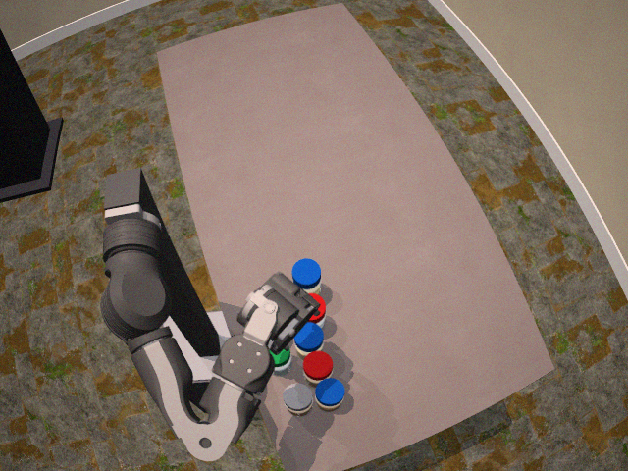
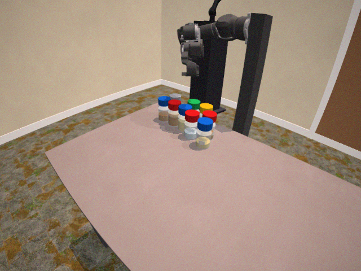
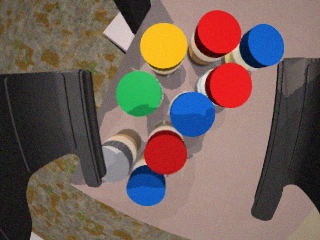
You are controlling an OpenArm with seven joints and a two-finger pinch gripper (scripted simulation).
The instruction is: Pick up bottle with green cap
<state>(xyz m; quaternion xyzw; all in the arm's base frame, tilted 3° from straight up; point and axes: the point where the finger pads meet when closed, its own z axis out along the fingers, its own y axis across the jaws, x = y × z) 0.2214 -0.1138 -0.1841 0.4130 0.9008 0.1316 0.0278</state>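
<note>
My hand is 180 mm above the red-capped bottle, 70 mm to the right of it and 40 mm short of it.
</note>
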